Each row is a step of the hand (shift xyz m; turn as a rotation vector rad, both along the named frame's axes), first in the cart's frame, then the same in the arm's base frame.
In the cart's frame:
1: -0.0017 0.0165 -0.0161 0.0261 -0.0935 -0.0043
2: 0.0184 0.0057 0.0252 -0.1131 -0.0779 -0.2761
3: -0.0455 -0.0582 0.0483 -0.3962 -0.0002 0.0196
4: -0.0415 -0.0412 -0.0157 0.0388 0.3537 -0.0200
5: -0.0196 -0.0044 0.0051 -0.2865 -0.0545 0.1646
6: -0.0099 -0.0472 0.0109 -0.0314 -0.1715 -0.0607
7: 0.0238 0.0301 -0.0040 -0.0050 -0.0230 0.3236
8: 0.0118 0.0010 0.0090 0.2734 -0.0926 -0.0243
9: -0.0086 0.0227 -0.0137 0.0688 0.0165 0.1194
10: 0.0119 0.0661 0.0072 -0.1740 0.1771 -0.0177
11: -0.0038 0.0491 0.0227 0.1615 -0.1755 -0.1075
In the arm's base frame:
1: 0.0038 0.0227 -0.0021 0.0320 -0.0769 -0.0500
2: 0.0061 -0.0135 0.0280 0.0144 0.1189 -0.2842
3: -0.0570 -0.0651 -0.0173 -0.3690 0.0660 -0.1298
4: -0.0286 -0.0156 -0.0510 0.0189 0.2850 0.2131
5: -0.0196 -0.0026 -0.0061 -0.3241 -0.0820 -0.0198
6: -0.0102 -0.0418 -0.0243 0.0079 -0.0953 -0.1579
7: 0.0212 0.0216 0.0239 -0.1343 -0.2033 0.2143
8: 0.0070 -0.0067 0.0113 0.2655 -0.1130 0.0260
9: -0.0039 0.0276 0.0008 0.0131 -0.0690 0.1197
10: 0.0033 0.0461 0.0493 -0.1637 0.1849 0.0311
11: -0.0161 0.0267 0.0444 0.2030 -0.1092 -0.1237

